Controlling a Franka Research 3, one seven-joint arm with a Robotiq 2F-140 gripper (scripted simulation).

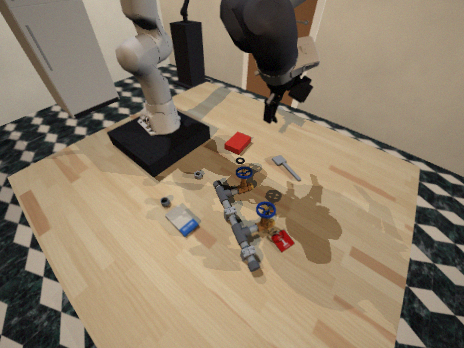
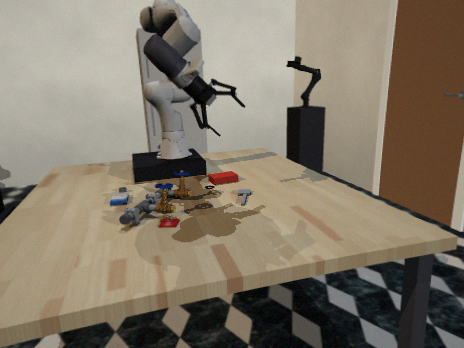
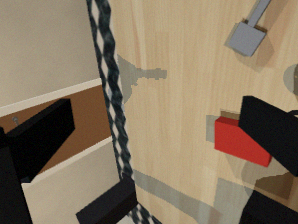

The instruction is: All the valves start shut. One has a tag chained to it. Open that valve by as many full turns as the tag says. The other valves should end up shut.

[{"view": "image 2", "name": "my gripper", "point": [231,120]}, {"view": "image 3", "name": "my gripper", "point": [157,112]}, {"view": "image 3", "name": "red block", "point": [229,138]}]
